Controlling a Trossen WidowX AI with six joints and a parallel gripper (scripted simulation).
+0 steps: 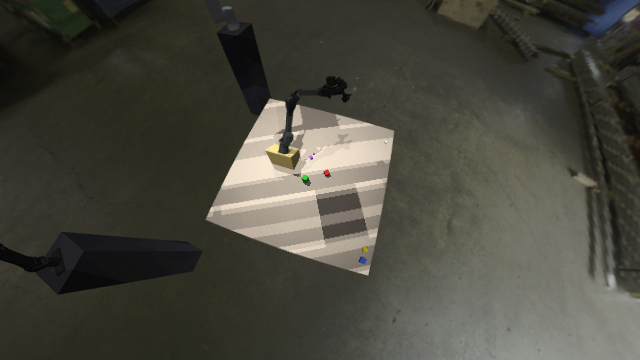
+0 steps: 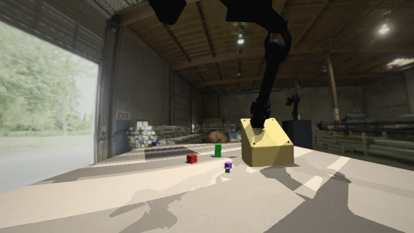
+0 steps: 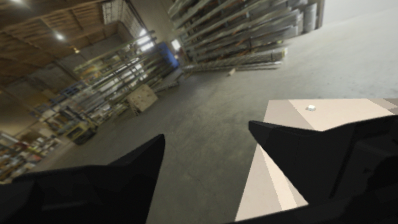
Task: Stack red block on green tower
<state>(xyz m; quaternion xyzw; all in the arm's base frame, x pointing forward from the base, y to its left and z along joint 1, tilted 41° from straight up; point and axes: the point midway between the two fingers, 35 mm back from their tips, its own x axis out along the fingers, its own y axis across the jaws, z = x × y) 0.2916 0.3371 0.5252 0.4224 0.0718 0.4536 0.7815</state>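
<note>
My gripper tip is now 590 mm to the left of the red block, 350 mm above it and 40 mm short of it. From my gripper tip the other things lie so: blue block 1130 mm to the right, 510 mm ahead, 350 mm below; small purple block 500 mm to the right, 360 mm below, 130 mm behind; yellow block 1050 mm to the right, 510 mm ahead, 360 mm below.
</note>
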